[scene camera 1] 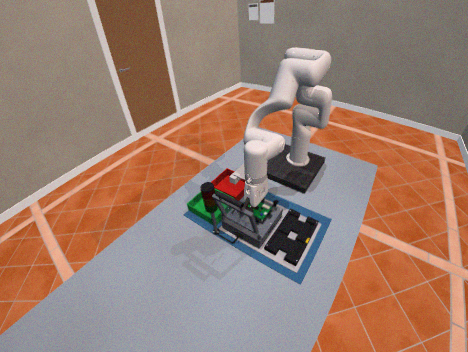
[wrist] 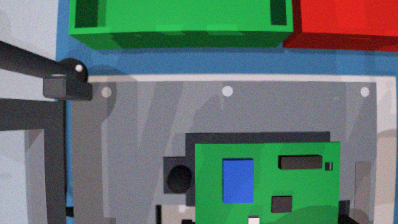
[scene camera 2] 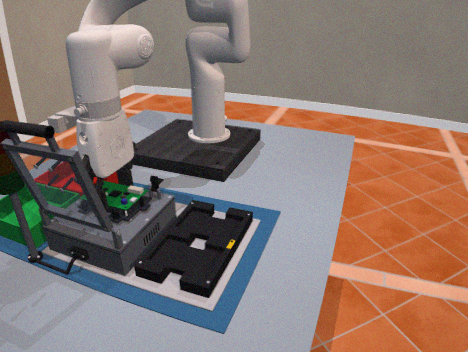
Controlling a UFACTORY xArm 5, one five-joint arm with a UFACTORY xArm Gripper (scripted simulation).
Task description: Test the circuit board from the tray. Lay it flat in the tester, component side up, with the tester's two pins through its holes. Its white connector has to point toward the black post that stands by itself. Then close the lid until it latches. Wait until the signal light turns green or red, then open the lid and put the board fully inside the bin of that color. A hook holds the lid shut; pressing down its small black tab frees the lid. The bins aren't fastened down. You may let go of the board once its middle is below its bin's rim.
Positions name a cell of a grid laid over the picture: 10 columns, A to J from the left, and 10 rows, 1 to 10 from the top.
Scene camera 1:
clear lid: E6
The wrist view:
green bin: D2
green circuit board: H8
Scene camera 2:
gripper: C6
green circuit board: C6
